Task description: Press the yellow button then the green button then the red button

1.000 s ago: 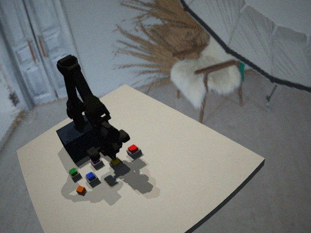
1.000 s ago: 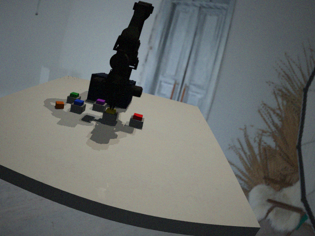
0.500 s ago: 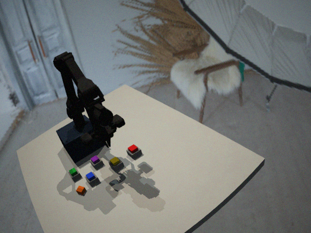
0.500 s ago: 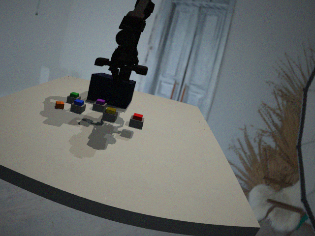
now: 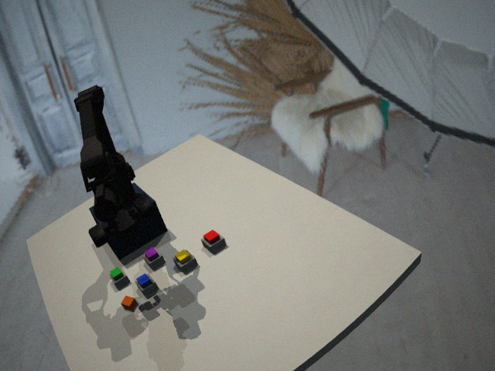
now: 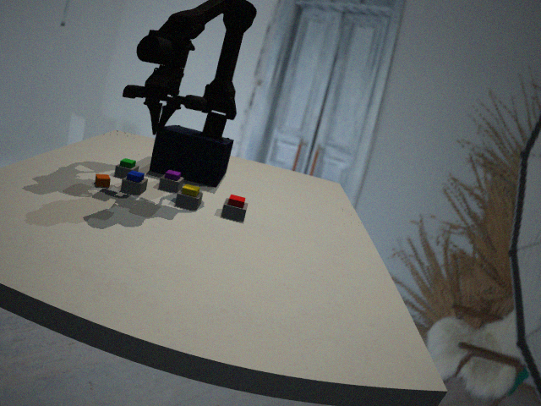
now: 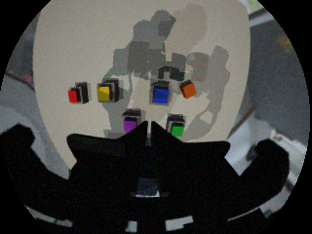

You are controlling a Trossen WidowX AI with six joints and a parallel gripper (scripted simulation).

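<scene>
Right now my gripper tip is 8 cm past the green button, 7 cm to the left of it and 10 cm above it. Also, from my gripper tip: yellow button: 4 cm ahead, 10 cm to the left, 10 cm below; then purple button: 5 cm behind, 6 cm to the left, 9 cm below; then blue button: 2 cm ahead, 3 cm to the right, 9 cm below.
</scene>
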